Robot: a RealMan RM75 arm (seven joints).
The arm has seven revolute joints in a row. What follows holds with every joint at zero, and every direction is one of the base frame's.
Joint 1 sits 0.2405 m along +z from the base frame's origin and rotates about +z.
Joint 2 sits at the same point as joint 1 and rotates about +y.
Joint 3 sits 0.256 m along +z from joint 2 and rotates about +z.
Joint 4 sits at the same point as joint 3 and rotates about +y.
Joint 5 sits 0.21 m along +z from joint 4 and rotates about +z.
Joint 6 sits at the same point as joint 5 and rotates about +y.
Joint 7 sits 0.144 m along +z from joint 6 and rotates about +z.
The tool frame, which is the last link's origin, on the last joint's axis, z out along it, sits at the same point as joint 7; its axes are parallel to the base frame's.
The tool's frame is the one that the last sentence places.
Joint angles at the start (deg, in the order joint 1, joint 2, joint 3, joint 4, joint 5, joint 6, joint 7):
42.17, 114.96, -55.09, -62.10, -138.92, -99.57, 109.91
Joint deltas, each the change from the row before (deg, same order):
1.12, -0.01, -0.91, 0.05, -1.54, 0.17, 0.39
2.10, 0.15, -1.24, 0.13, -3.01, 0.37, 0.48
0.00, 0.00, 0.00, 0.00, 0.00, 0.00, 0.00
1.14, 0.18, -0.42, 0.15, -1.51, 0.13, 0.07
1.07, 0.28, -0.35, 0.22, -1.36, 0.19, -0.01
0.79, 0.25, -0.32, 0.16, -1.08, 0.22, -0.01
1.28, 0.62, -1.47, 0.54, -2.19, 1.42, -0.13
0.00, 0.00, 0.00, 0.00, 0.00, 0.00, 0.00
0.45, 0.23, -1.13, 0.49, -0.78, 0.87, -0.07
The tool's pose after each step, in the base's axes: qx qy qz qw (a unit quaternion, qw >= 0); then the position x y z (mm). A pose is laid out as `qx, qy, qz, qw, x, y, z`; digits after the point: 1 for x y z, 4 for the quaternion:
-0.9788, 0.1746, -0.0865, 0.0624, 187.8, 375.5, 44.3
-0.9780, 0.1603, -0.1163, 0.0660, 180.4, 381.7, 41.9
-0.9780, 0.1603, -0.1163, 0.0660, 180.4, 381.7, 41.9
-0.9775, 0.1521, -0.1296, 0.0673, 176.1, 384.7, 40.4
-0.9771, 0.1441, -0.1407, 0.0681, 171.8, 387.3, 38.2
-0.9767, 0.1377, -0.1496, 0.0691, 168.6, 389.2, 36.2
-0.9750, 0.1215, -0.1706, 0.0740, 163.9, 393.3, 29.6
-0.9750, 0.1215, -0.1706, 0.0740, 163.9, 393.3, 29.6
-0.9740, 0.1133, -0.1812, 0.0747, 162.6, 394.6, 25.4

